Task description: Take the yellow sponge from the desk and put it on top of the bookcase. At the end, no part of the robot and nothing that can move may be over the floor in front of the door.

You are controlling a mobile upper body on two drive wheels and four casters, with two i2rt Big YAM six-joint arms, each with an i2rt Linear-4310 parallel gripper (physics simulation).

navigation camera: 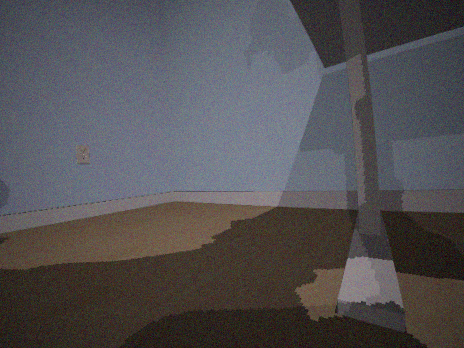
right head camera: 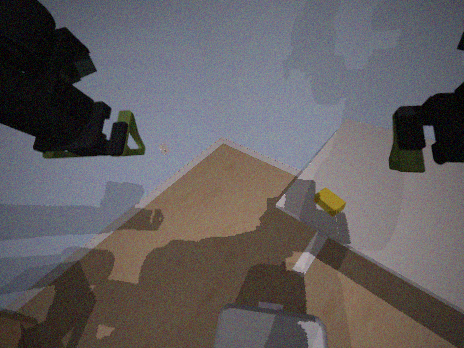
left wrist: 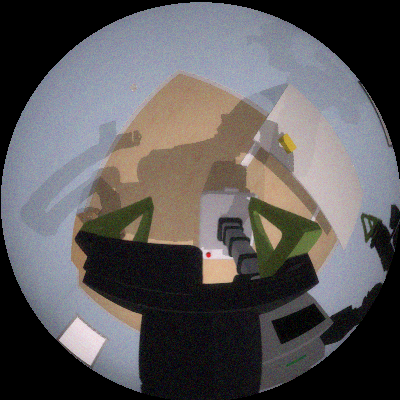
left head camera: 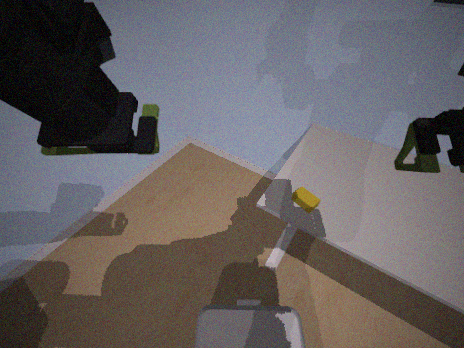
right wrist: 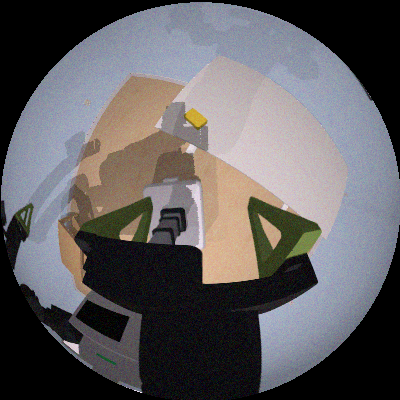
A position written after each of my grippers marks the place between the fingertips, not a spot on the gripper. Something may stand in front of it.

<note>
In view: my left gripper [left head camera: 128, 149], my right gripper [right head camera: 434, 165], a white desk [left head camera: 396, 221] and a wooden coffee table [right wrist: 72, 257].
My left gripper is seen too in the right head camera view [right head camera: 119, 151]. My right gripper is seen too in the left head camera view [left head camera: 427, 167] and in the right wrist view [right wrist: 199, 201]. The white desk is seen too in the right head camera view [right head camera: 398, 220], in the left wrist view [left wrist: 320, 163] and in the right wrist view [right wrist: 253, 124].
</note>
